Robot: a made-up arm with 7 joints.
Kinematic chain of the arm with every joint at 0, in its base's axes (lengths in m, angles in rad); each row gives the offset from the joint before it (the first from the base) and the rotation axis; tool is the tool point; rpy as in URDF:
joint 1: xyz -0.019 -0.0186 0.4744 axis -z
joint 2: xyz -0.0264 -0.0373 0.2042 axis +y
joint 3: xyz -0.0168 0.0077 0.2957 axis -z
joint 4: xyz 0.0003 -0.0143 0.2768 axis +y
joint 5: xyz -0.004 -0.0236 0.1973 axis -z
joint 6: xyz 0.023 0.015 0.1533 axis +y
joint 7: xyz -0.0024 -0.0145 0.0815 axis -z
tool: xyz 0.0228 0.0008 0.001 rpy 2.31 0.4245 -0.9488
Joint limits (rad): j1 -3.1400..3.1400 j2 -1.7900..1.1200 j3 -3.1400..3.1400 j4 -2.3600..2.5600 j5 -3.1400..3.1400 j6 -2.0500..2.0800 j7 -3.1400..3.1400
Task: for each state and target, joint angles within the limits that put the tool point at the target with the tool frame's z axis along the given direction. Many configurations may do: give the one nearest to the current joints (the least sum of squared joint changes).
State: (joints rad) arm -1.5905 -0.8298 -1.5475 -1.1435 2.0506 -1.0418 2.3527
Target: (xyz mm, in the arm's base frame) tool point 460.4 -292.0 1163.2 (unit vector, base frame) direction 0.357 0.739 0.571
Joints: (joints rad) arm -1.9095 -0.5108 -1.3805 -1.4893 2.0271 -1.3796 2.6344
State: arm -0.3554 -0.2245 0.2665 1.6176 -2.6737 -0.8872 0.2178
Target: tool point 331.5 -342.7 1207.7 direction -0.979 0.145 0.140
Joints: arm 0.0871 0.1429 0.5894 1.5277 -2.4755 -0.5091 0.8226
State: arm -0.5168 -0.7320 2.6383 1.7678 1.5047 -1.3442 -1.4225
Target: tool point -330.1 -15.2 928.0 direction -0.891 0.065 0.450
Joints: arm 0.1546 -0.1810 3.0473 2.3340 2.2338 -1.6015 -1.4878
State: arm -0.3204 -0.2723 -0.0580 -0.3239 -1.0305 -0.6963 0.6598
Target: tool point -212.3 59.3 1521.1 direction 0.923 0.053 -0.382
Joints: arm 0.1335 0.1441 0.5659 -0.7334 -0.5152 -1.6090 0.7870
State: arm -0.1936 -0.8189 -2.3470 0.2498 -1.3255 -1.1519 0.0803
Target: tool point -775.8 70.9 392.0 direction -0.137 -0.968 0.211
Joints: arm -0.1633 -1.6610 -2.5718 1.0185 -1.8106 -1.8682 0.8342
